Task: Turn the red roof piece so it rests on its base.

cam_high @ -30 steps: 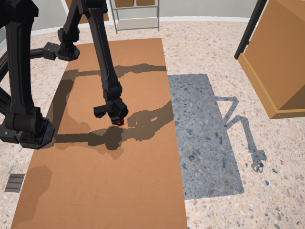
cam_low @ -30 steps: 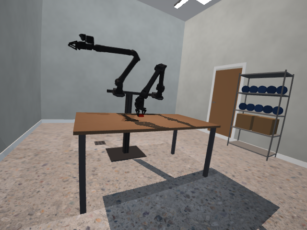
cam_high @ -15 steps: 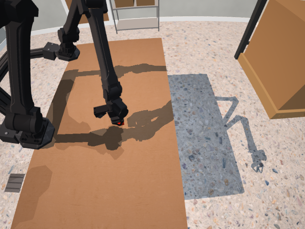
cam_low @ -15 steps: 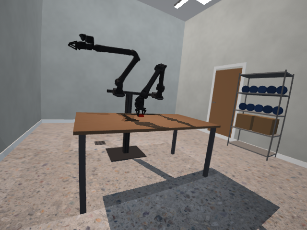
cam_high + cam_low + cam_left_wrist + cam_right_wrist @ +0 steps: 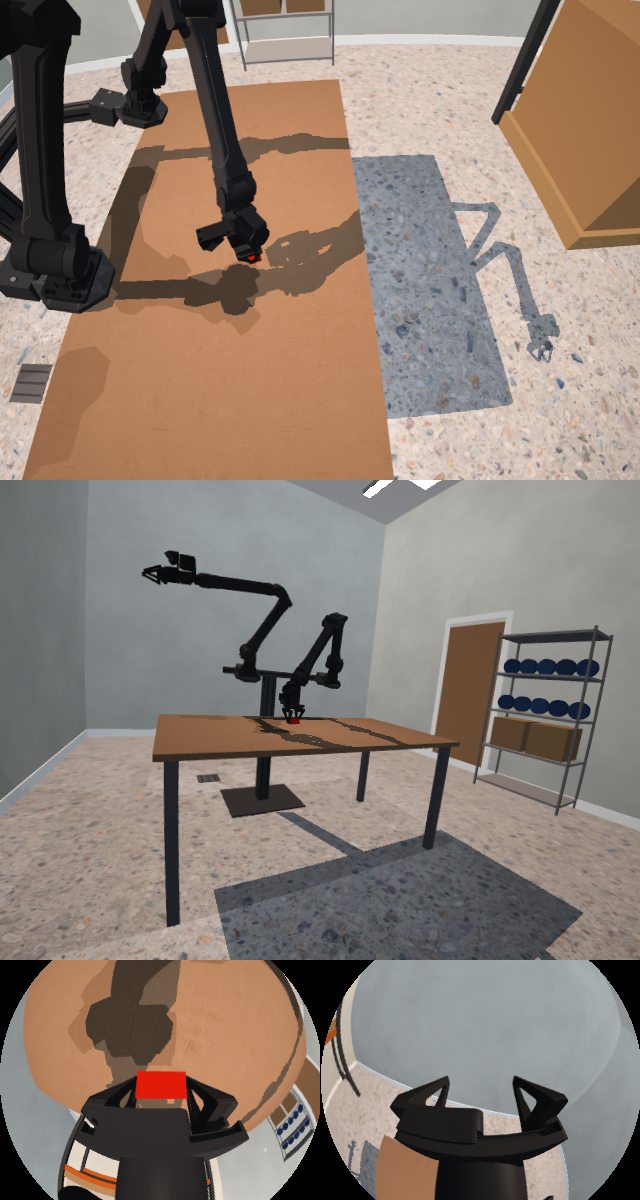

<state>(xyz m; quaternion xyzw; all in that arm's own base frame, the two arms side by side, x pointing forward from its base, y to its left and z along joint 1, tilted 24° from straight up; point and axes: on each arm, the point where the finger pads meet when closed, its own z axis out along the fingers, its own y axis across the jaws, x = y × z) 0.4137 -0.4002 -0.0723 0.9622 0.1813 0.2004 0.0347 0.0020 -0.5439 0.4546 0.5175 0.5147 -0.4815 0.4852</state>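
Now: the red roof piece 1 cm ahead of my left hand.
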